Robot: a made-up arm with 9 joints.
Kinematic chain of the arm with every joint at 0, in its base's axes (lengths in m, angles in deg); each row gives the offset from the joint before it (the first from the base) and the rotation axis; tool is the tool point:
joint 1: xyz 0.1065 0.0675 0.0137 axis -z
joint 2: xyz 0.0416 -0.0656 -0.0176 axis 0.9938 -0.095 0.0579
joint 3: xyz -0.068 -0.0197 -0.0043 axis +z
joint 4: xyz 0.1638 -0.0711 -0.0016 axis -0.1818 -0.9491 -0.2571
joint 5: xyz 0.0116 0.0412 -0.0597 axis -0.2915 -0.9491 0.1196
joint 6: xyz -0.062 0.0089 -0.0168 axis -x
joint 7: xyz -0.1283 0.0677 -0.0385 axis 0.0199 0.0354 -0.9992
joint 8: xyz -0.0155 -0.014 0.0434 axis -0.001 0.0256 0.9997
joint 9: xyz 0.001 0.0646 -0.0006 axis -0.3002 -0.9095 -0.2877
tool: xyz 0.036 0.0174 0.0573
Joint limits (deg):
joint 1: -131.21..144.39
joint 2: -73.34..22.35
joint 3: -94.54..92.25
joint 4: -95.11..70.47
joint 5: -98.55..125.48
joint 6: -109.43..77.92
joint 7: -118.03..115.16
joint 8: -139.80..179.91
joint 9: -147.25..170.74
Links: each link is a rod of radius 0.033 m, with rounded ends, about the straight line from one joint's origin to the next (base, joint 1, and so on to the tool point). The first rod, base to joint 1, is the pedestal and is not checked.
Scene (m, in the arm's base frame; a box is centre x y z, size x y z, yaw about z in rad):
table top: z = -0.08
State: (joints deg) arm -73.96 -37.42 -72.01 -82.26 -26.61 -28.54 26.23 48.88 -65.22
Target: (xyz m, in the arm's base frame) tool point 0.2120 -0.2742 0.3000
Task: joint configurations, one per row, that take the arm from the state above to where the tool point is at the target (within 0.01 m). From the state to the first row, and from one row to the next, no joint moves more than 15 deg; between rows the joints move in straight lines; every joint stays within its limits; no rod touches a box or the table.
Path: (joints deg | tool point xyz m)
1: -62.75 -34.55 -77.64 -85.47 -30.55 -34.93 20.59 56.87 -65.04 | 0.3132 0.0527 0.3024
2: -51.54 -31.68 -83.28 -88.68 -34.49 -41.31 14.95 64.87 -64.85 | 0.3285 -0.0577 0.3175
3: -40.34 -28.80 -88.91 -91.90 -38.43 -47.70 9.31 72.86 -64.67 | 0.2949 -0.1752 0.3161
4: -29.13 -25.93 -94.54 -95.11 -42.37 -54.09 3.68 80.86 -64.48 | 0.2120 -0.2742 0.3000

